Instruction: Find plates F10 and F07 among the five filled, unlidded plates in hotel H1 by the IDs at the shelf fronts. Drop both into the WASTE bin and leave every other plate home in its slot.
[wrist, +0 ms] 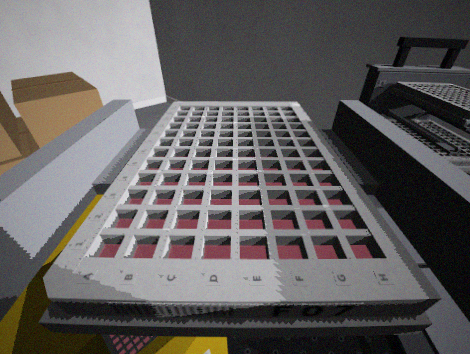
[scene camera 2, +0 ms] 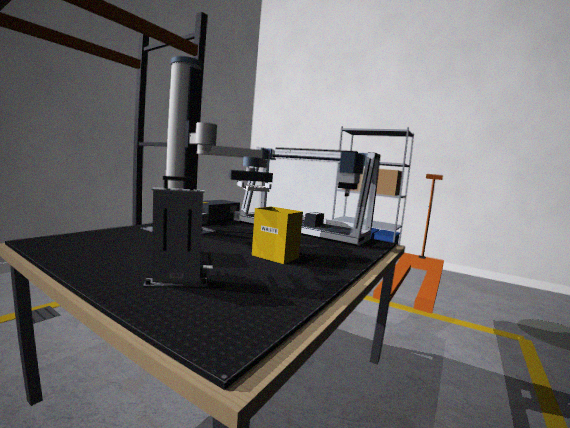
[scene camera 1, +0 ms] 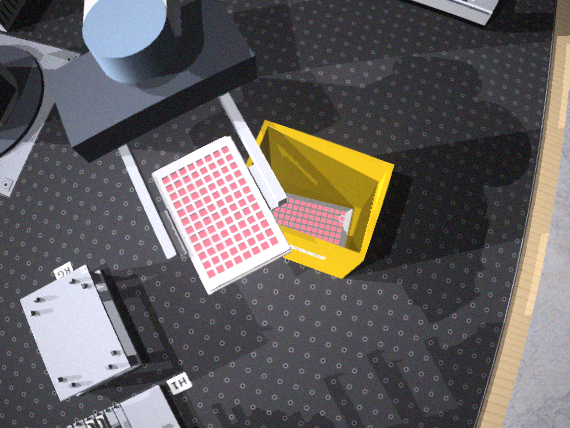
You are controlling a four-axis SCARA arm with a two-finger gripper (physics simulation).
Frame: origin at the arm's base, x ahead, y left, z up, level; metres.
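Where they show: gripper, between the fingertips: (wrist: 235,119) (scene camera 2: 256,185) (scene camera 1: 228,230).
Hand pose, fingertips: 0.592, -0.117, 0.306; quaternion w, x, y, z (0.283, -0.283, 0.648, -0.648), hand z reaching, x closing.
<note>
Each offset is from my fingertips to the top centre of the thing, as dx, dy, dz. "spot": to the spot under its first point.
My gripper (scene camera 1: 225,229) (wrist: 235,119) is shut on plate F07 {-0.017, +0.015, -0.003} (scene camera 1: 240,225) (wrist: 240,278), a white plate with red-filled wells, held level by its long sides. F07 is readable on its front in the wrist view. In scene camera 1 it overlaps the left part of the yellow WASTE bin {+0.054, +0.091, -0.094} (scene camera 1: 372,220) (scene camera 2: 270,245) (wrist: 200,345); the gripper is above the bin's height in scene camera 2. Another red-filled plate {+0.057, +0.088, -0.273} (scene camera 1: 317,220) lies inside the bin; its ID is not readable. Hotel H1 {spot: -0.071, -0.254, -0.286} (scene camera 1: 150,410) is partly in view at the lower left; its shelf fronts are hidden.
A silver stand (scene camera 1: 77,332) labelled RG is left of the held plate. A dark tower {spot: -0.001, -0.375, -0.115} (scene camera 2: 177,225) stands in front of the bin's left side in scene camera 2. A gantry machine (scene camera 2: 367,200) stands behind the bin. The table's wooden edge {spot: +0.408, +0.115, -0.293} (scene camera 1: 515,280) runs along the right.
</note>
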